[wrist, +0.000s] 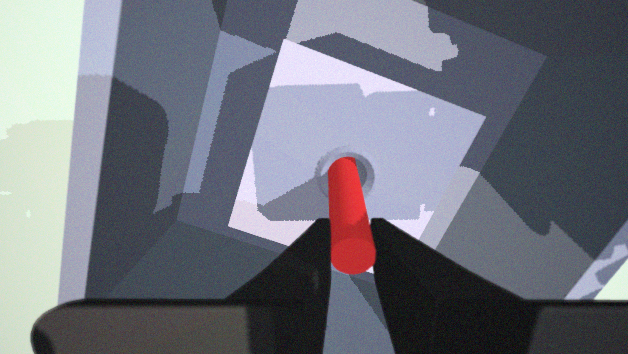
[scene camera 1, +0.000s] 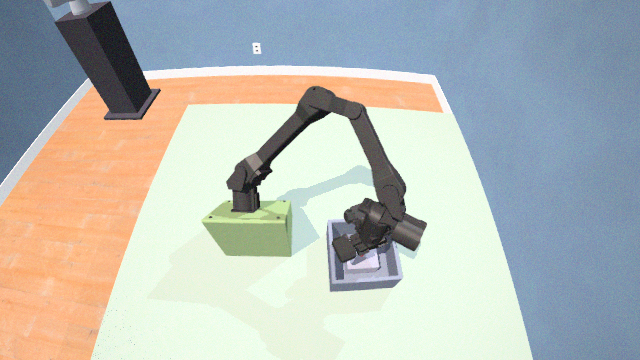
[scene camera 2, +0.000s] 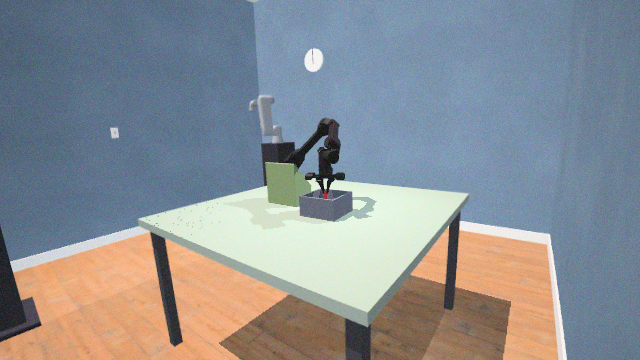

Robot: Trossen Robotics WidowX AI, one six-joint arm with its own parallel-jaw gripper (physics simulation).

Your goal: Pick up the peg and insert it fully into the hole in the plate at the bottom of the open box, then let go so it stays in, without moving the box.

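Frame: origin at the arm's base, x back, y left, z down, level; centimetres.
Seen in the pictures: gripper, fingertip midpoint: [wrist: 349, 230] [scene camera 1: 364, 249] [scene camera 2: 325, 193]; arm's base, link origin: [scene camera 1: 245, 209] [scene camera 2: 286, 173].
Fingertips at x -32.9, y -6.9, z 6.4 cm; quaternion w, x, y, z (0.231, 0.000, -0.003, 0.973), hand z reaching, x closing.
Offsets run from my fingertips to a thing's middle. "*": to the spot under its first point. Level surfaces: height alone.
A red round peg {dx +0.1, dy +0.2, dz +2.6 cm} [wrist: 350, 215] [scene camera 2: 326, 194] is held near its upper end between the fingers of my gripper [wrist: 349, 230] [scene camera 2: 325, 192], which is shut on it. The peg's lower end overlaps the round hole {* dx -0.8, dy +0.8, dz +4.6 cm} [wrist: 365, 173] in the pale plate {dx +0.1, dy +0.5, dz +6.5 cm} [wrist: 310, 115] [scene camera 1: 362, 265] in the wrist view; whether the tip is inside the hole or above it I cannot tell. The plate lies on the bottom of the open grey-blue box {dx +0.1, dy +0.5, dz +5.0 cm} [scene camera 1: 364, 286] [scene camera 2: 316, 208] [wrist: 90, 150]. In scene camera 1 the hand hides most of the peg and the hole.
The box walls surround the plate and stand around the fingers' working space. The green base block [scene camera 1: 257, 237] [scene camera 2: 281, 185] carrying the arm stands beside the box on the pale green table {dz +9.9 cm} [scene camera 1: 425, 320] [scene camera 2: 300, 250]. A dark pedestal [scene camera 1: 107, 60] stands beyond the table.
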